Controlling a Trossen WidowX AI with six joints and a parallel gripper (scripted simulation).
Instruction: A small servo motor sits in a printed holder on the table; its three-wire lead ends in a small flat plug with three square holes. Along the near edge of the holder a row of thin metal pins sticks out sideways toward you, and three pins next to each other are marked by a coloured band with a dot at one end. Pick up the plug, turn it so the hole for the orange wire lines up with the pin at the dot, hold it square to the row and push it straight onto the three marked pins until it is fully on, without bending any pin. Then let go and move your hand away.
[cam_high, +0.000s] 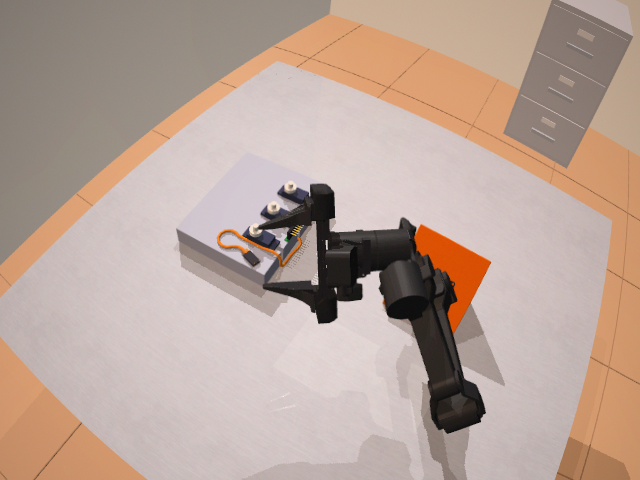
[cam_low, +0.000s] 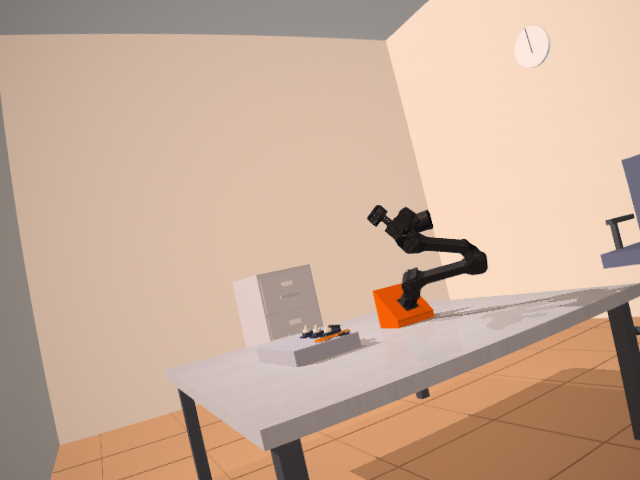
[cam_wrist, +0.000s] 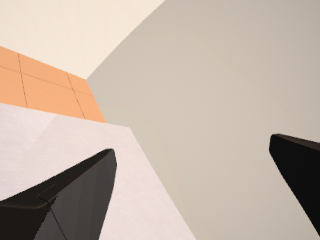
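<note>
My gripper tip is 32 cm to the left of the red band, 27 cm above it and 10 cm short of it. Round my gripper tip: grey printed holder (32 cm below, 29 cm to the right, 25 cm ahead).
</note>
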